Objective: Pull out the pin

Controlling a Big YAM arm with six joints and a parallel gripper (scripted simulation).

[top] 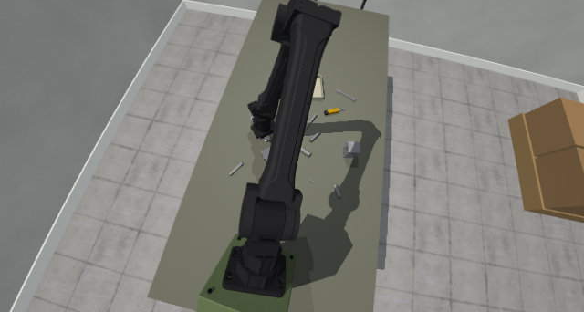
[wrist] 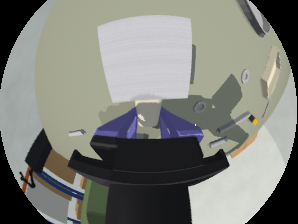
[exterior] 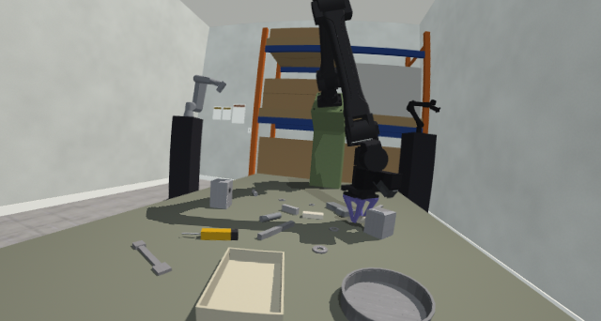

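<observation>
Now: hand 10 mm to the right of the cream pin and 10 mm short of it. From my hand the other things lie so: cream tray 290 mm ahead, 240 mm to the right, 10 mm below; cream piece 120 mm to the right, 40 mm behind, 10 mm below; round grey dish 320 mm ahead, 50 mm to the right, 10 mm below.
</observation>
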